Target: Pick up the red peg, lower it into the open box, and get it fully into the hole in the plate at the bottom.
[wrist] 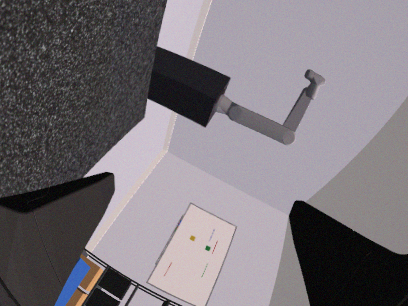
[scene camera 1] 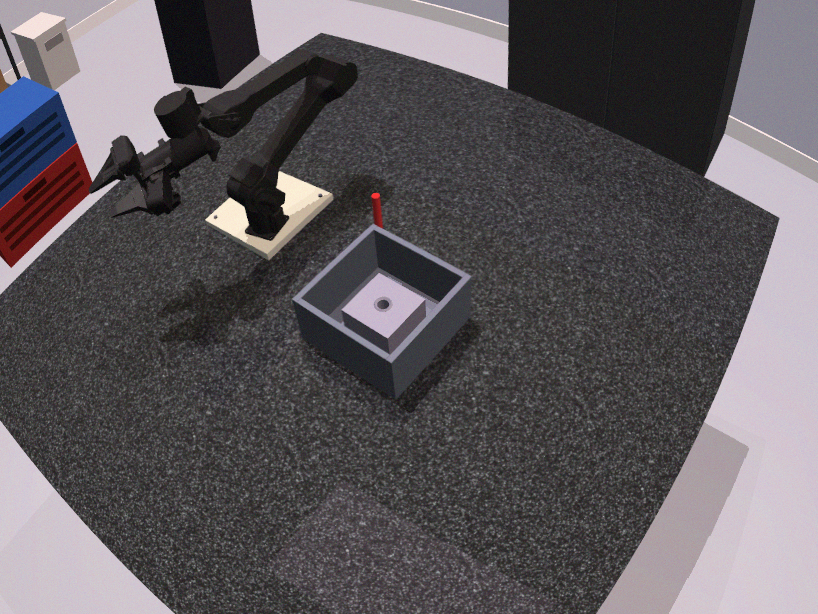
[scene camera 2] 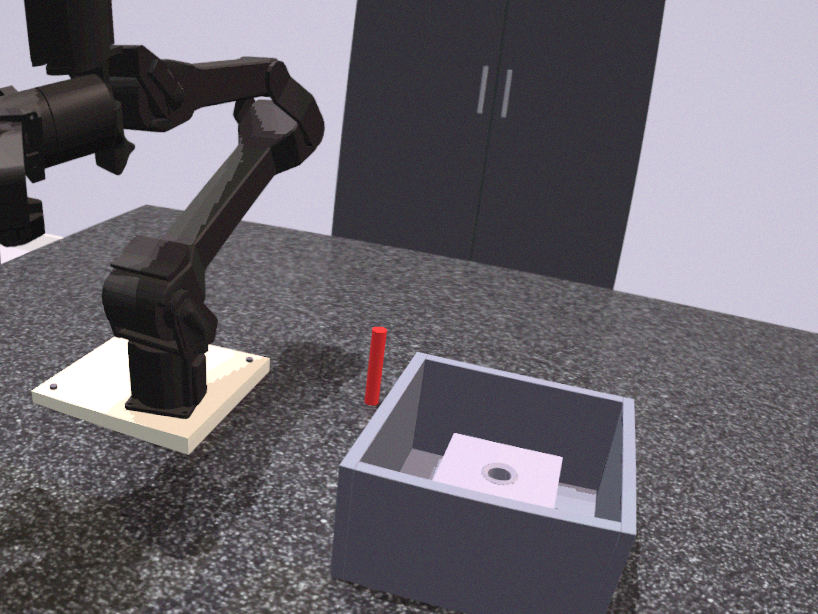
Scene:
grey box: scene camera 1; scene camera 2; not seen in the wrist view (out of frame)
same spot on grey box: (scene camera 2: 396, 530) = (scene camera 1: 315, 328)

